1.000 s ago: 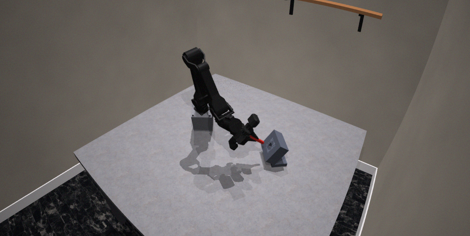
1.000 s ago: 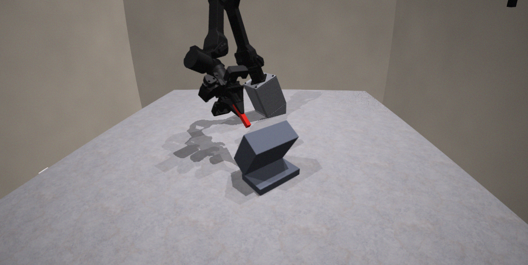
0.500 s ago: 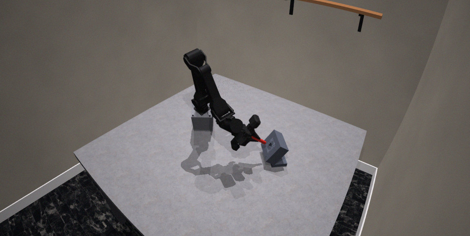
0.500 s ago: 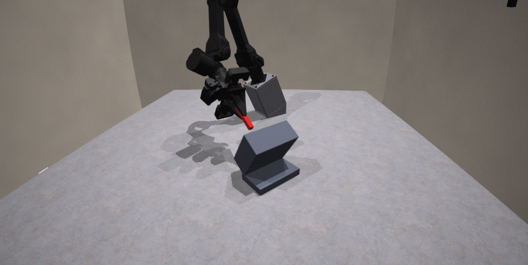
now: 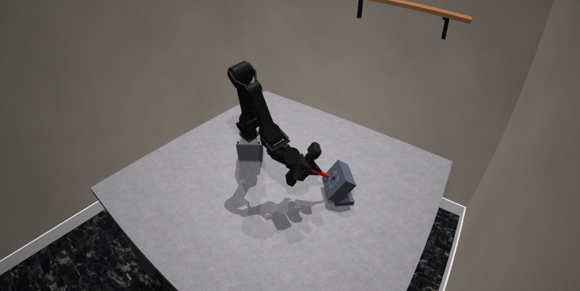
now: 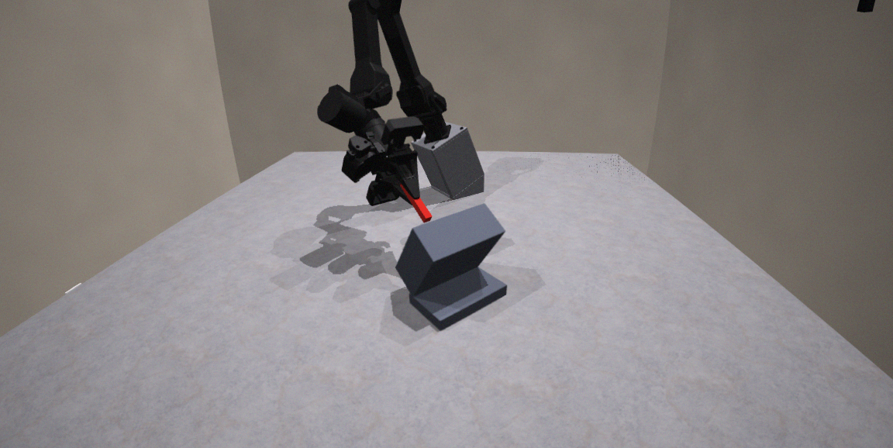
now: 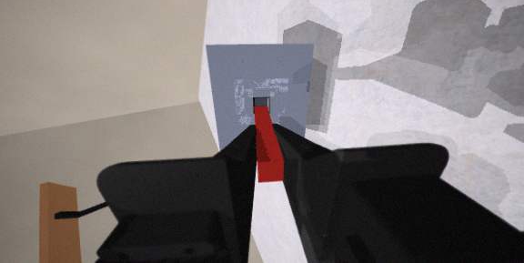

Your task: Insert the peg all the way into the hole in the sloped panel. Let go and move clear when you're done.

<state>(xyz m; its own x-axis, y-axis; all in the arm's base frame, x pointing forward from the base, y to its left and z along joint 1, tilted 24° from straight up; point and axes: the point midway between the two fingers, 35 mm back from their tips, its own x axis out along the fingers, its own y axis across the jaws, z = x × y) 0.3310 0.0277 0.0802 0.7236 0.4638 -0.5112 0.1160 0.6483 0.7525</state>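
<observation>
Now: the flat foot plate 14 cm below my hand, 10 cm to the left of it and 9 cm ahead of it. Round my hand: red square peg: 2 cm to the left, 2 cm below, 2 cm ahead.
</observation>
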